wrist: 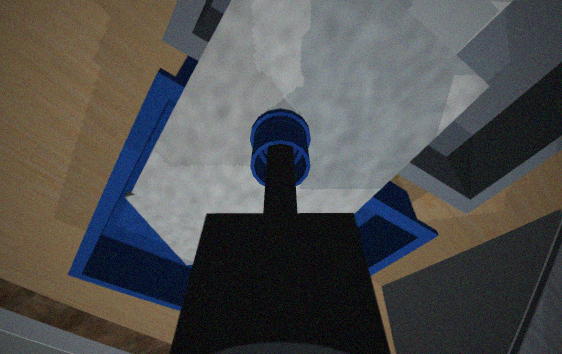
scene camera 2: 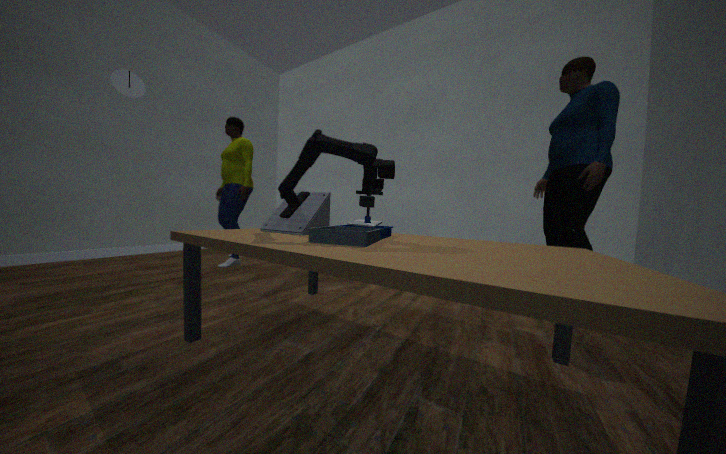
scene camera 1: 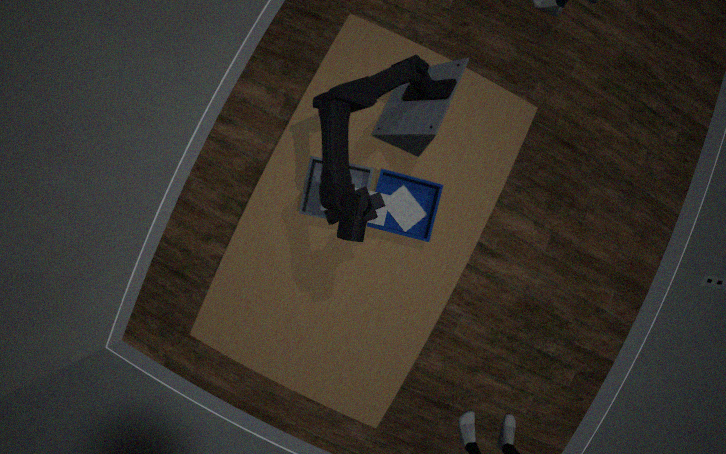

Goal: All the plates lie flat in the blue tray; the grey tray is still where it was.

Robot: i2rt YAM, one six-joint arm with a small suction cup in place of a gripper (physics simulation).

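Frame: origin at the arm's base, x ahead, y left, z up, level; metres.
Seen in the pictures: hand, tool point: (wrist: 280,127) (scene camera 2: 367,224); arm's base, link origin: (scene camera 2: 295,204) (scene camera 1: 427,91).
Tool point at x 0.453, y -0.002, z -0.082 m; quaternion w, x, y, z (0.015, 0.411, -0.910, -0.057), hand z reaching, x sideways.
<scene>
Pixels of each thing's top centre, then the offset from my tool point to it. Level surfaces: height alone.
- pale square plate, top centre: (wrist: 292,158) (scene camera 1: 367,205) (scene camera 2: 365,219) dx -0.006, dy -0.002, dz +0.021 m
- grey tray, top centre: (scene camera 1: 336,190) (scene camera 2: 348,228) dx -0.007, dy -0.134, dz -0.013 m
- wooden table, surface height: dz -0.063 m
My suction cup (scene camera 2: 367,220) (wrist: 280,132) is blue and is on a pale square plate (scene camera 1: 379,216) (scene camera 2: 376,223) (wrist: 360,125), held about level at the height of the tray rims or a little above. The held plate reaches over the gap between the trays. Another pale plate (scene camera 1: 405,208) (wrist: 162,227) lies in the blue tray (scene camera 1: 436,211) (scene camera 2: 387,233) (wrist: 120,172), turned at an angle; the held plate overlaps it in the wrist view. The grey tray (scene camera 1: 305,200) (scene camera 2: 334,236) (wrist: 462,198) stands beside it. A pale plate (wrist: 457,20) shows partly in the grey tray, mostly hidden. The arm hides the cup in scene camera 1.
The arm's slanted grey mount (scene camera 1: 409,115) (scene camera 2: 299,218) (wrist: 455,275) stands on the wooden table (scene camera 1: 321,321) (scene camera 2: 481,262), near both trays. One person in yellow (scene camera 2: 236,160) and one in blue (scene camera 2: 580,128) stand beyond the table.
</scene>
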